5 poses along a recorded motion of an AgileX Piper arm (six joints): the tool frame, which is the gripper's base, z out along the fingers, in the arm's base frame.
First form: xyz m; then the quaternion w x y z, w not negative.
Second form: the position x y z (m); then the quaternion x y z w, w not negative. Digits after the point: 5 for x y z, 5 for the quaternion.
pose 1, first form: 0.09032 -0.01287 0.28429 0.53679 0.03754 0.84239 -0.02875
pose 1, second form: 0.09032 -0.01287 0.28429 0.03754 0.84239 -0.02875 0.53679
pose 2, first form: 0.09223 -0.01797 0.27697 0.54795 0.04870 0.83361 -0.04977
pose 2, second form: 0.09223 -0.01797 0.27697 0.04870 0.83361 -0.04977 0.54795
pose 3, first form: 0.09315 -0.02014 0.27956 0.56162 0.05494 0.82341 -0.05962
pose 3, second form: 0.09315 -0.02014 0.27956 0.05494 0.82341 -0.05962 0.56162
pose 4, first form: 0.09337 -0.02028 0.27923 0.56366 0.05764 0.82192 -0.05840
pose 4, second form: 0.09337 -0.02028 0.27923 0.05764 0.82192 -0.05840 0.56366
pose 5, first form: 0.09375 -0.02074 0.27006 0.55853 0.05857 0.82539 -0.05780
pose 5, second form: 0.09375 -0.02074 0.27006 0.05857 0.82539 -0.05780 0.55853
